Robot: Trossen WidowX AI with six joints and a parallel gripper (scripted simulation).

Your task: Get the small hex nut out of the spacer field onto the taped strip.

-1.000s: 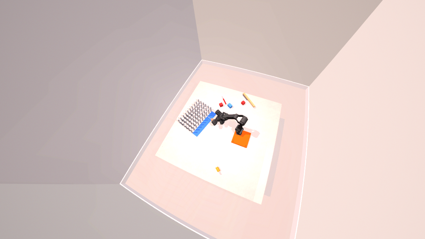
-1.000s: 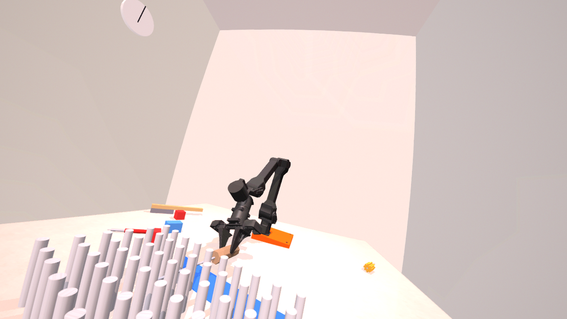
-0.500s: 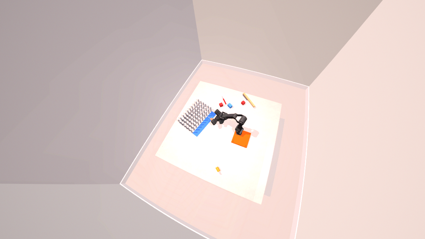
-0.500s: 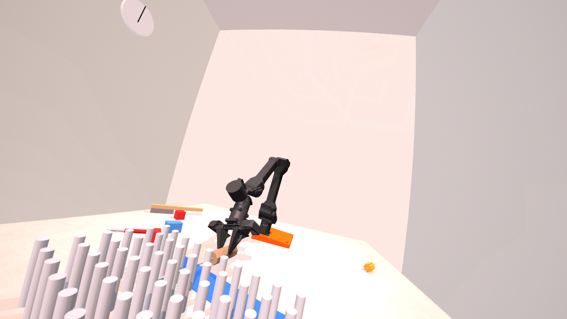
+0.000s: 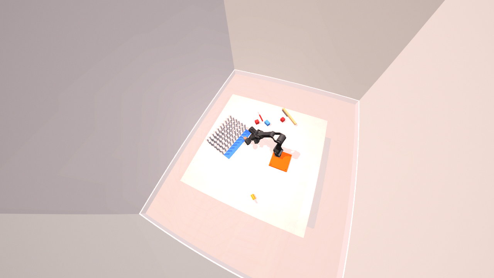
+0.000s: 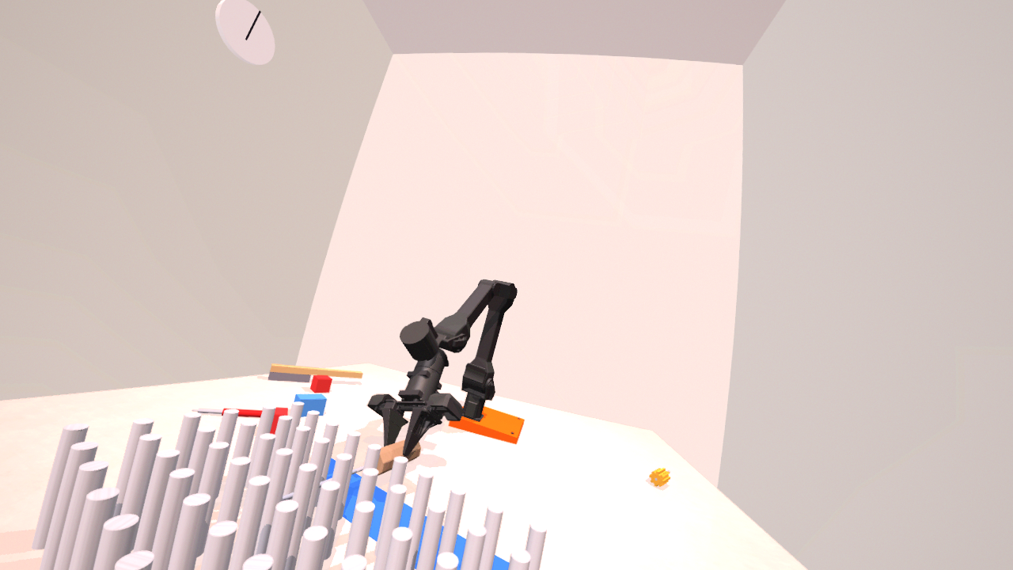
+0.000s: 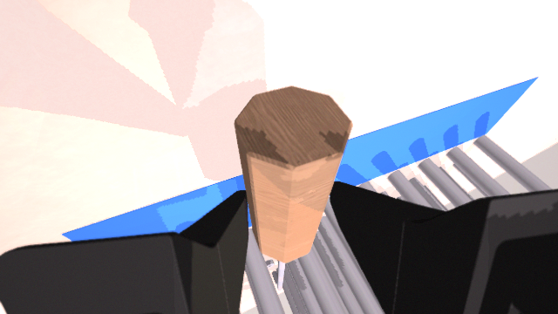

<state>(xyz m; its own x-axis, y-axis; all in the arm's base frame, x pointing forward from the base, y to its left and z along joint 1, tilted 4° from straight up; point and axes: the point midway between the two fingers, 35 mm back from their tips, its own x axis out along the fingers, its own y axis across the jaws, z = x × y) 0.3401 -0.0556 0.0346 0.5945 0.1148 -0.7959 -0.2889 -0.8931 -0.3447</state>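
Right now the blue taped strip is 90 mm ahead of my gripper tip, 60 mm to the left of it and 40 mm below it. Round my gripper tip: blue block 140 mm behind, 290 mm to the right, 20 mm below; red-handled tool 20 mm behind, 390 mm to the right, 30 mm below; hook tool 100 mm ahead, 30 mm to the right, 10 mm below.
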